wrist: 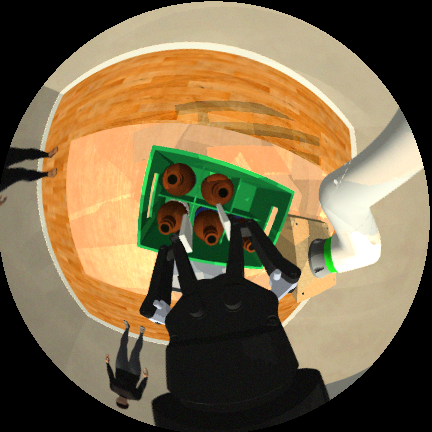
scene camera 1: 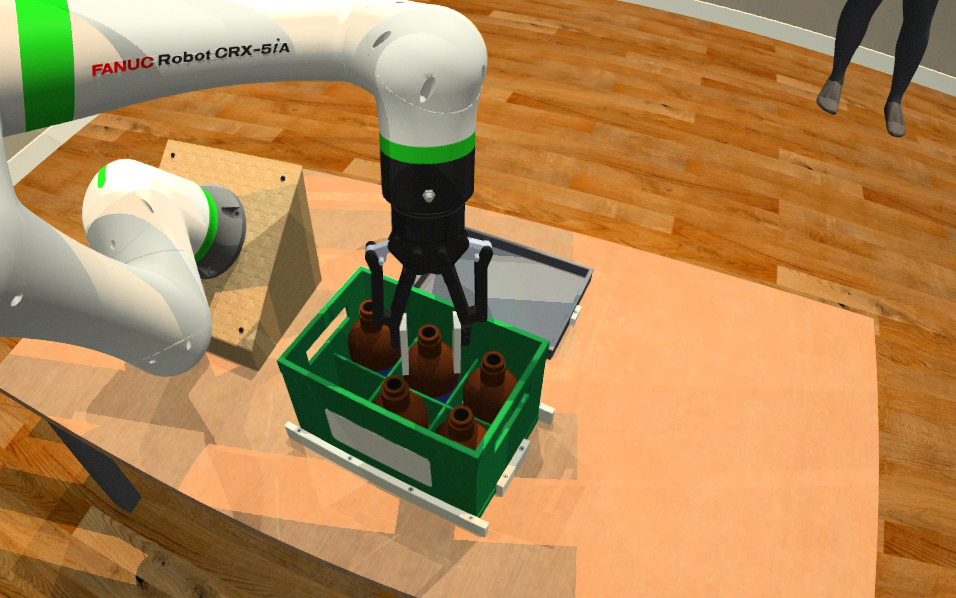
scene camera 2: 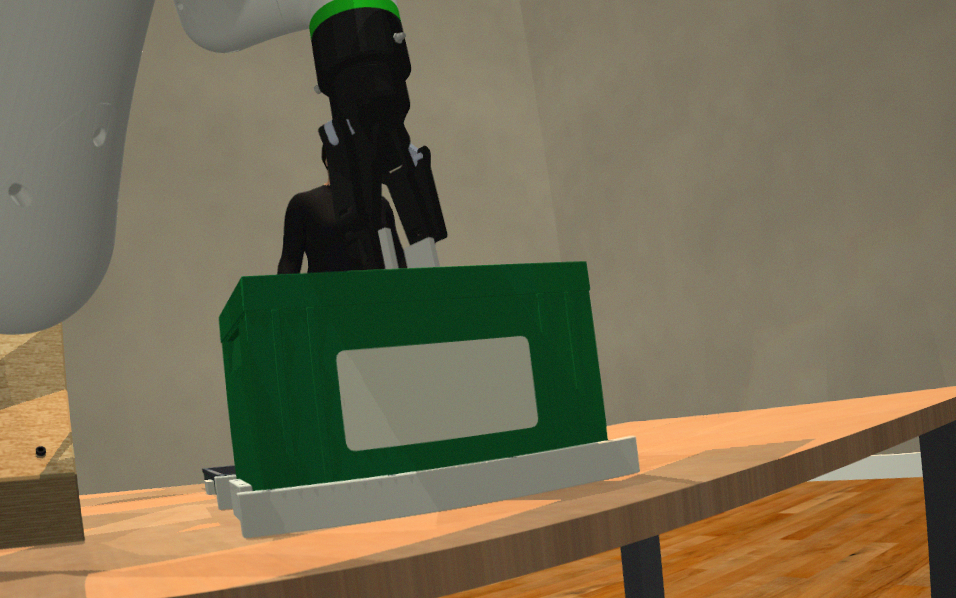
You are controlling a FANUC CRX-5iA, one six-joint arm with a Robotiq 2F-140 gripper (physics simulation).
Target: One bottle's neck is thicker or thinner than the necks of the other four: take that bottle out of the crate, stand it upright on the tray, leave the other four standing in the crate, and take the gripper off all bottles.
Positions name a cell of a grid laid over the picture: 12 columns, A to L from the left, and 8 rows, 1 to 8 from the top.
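Note:
You can see the gripper (scene camera 1: F5) (wrist: F4). There's a crate rim (scene camera 2: D4) (scene camera 1: E6) as well, and a grey tray (scene camera 1: G4).

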